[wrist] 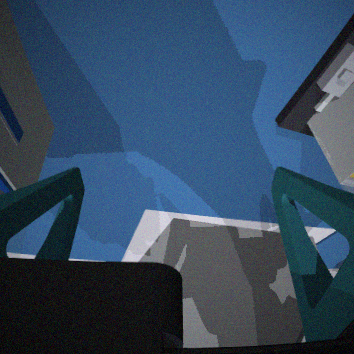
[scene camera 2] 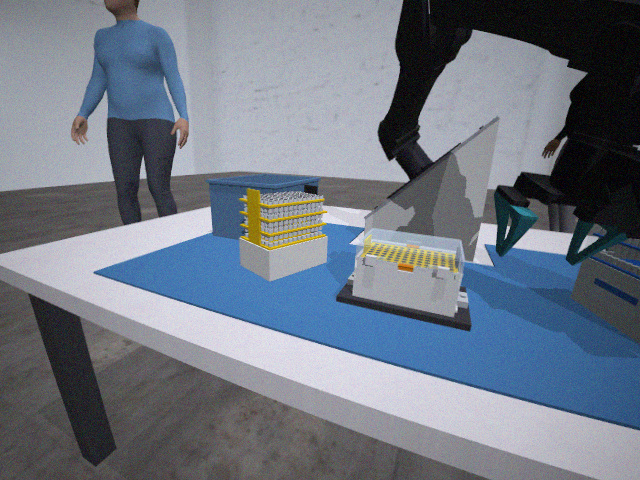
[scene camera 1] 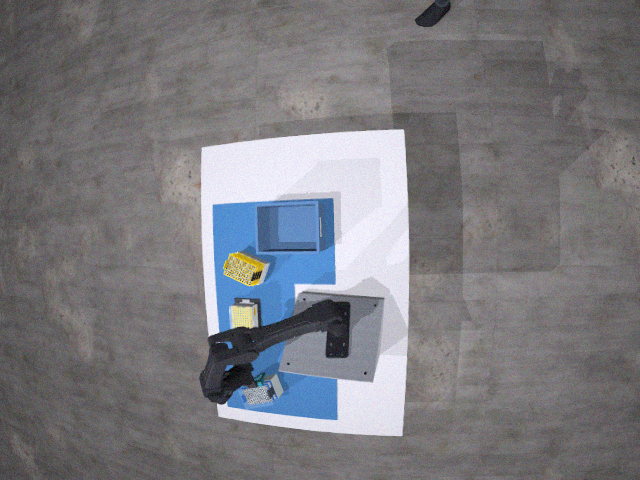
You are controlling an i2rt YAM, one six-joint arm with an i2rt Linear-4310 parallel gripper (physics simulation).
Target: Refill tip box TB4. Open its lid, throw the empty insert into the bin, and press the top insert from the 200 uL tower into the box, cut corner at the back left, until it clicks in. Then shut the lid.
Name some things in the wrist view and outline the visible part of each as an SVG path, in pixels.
My gripper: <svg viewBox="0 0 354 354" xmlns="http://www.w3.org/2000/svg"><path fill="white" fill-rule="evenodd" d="M354 193L324 184L282 166L275 168L271 184L271 194L299 309L305 342L229 347L183 347L182 277L172 266L160 262L68 260L84 194L84 185L79 167L71 167L35 183L0 194L0 354L354 354ZM61 201L50 230L35 257L8 257L6 254L6 244L9 238ZM294 200L347 239L349 244L348 255L334 277L332 277L311 242Z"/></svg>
A blue tip tower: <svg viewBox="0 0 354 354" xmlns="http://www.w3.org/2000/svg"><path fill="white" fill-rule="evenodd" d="M28 225L7 241L6 254L8 257L20 257ZM8 0L0 0L0 194L27 186L41 179L56 130Z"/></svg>
